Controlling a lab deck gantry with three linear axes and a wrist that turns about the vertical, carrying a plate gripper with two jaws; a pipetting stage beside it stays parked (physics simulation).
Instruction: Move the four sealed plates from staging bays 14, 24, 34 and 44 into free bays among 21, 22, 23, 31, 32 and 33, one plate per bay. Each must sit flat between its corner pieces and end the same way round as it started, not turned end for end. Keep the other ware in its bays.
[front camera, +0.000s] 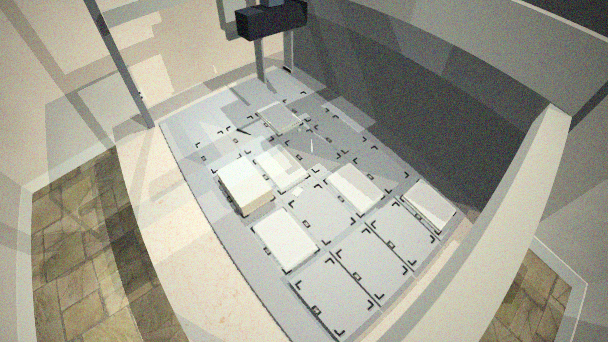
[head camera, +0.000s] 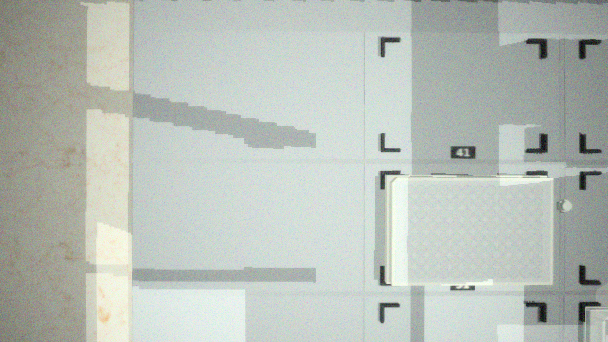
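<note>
A pale plate lies flat in bay 31, between its corner pieces as far as they show. A pale plate lies in bay 22, and its corner shows in the head view. Another plate lies in bay 33. A plate lies in bay 44 at the right. Corner pieces show bare in bays 14, 24 and 34. My gripper is raised above bay 31, open, with its two jaws apart and no plate between them. It does not show in the head view.
A tall pale box stands in bay 12, and a white plate lies in bay 13. A dark pen-like stick lies in bay 21, a white one in bay 32. A white slip lies between bays 22 and 23.
</note>
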